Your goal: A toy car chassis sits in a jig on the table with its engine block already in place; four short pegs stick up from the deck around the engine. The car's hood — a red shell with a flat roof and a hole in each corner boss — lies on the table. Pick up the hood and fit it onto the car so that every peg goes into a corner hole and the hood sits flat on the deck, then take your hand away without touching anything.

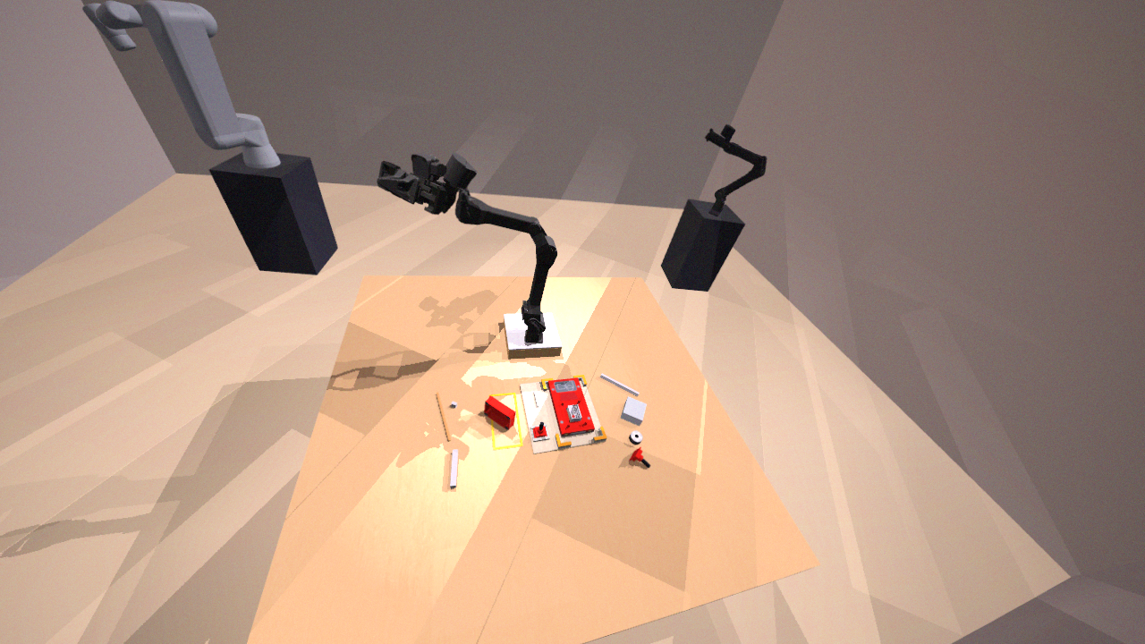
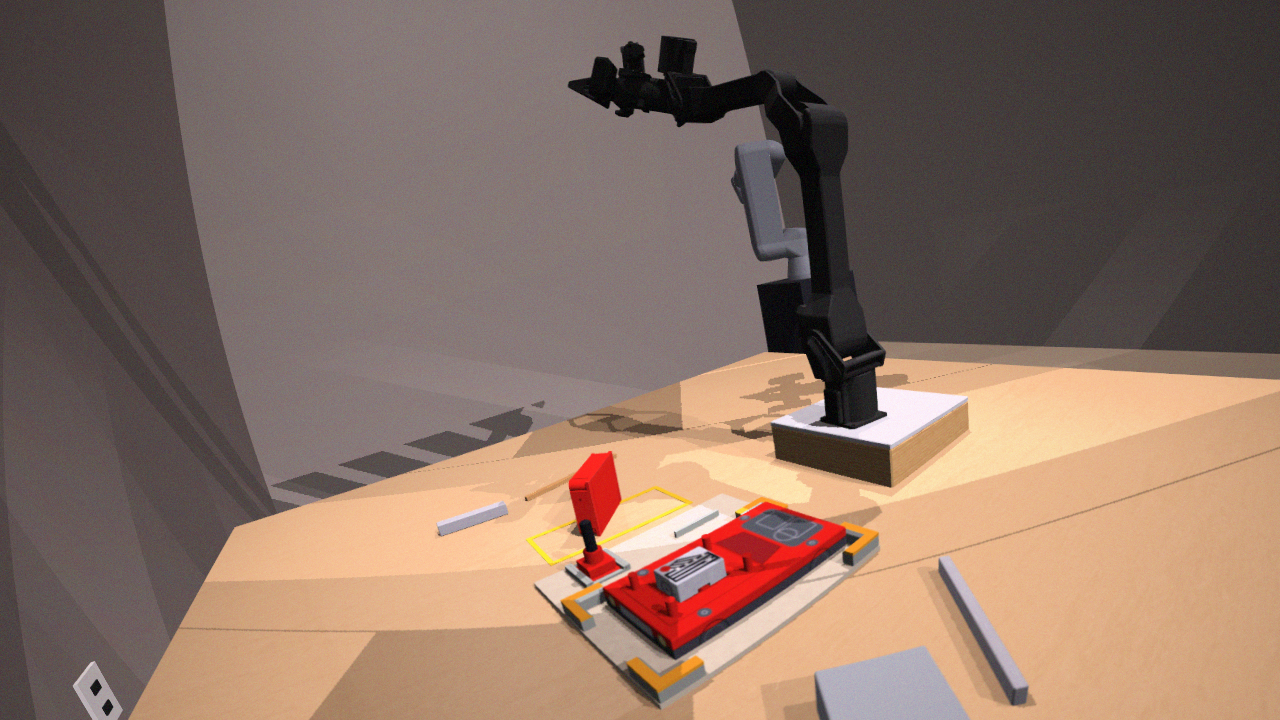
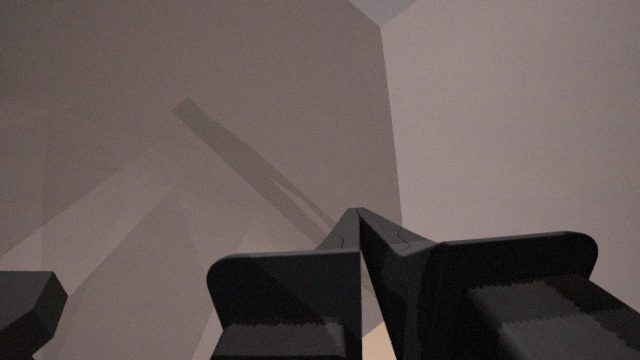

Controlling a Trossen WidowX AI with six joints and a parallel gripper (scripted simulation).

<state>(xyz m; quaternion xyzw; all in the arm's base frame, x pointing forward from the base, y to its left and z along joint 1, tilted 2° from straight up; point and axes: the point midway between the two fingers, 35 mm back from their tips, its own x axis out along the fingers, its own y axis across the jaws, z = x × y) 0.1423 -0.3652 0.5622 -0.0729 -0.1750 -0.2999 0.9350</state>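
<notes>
The red hood lies 17 cm ahead of my gripper tip, 28 cm to the left of it and 60 cm below it. Also, from my gripper tip: thin wooden stick: 16 cm ahead, 11 cm to the left, 63 cm below; then grey engine block: 16 cm ahead, 52 cm to the left, 61 cm below.
</notes>
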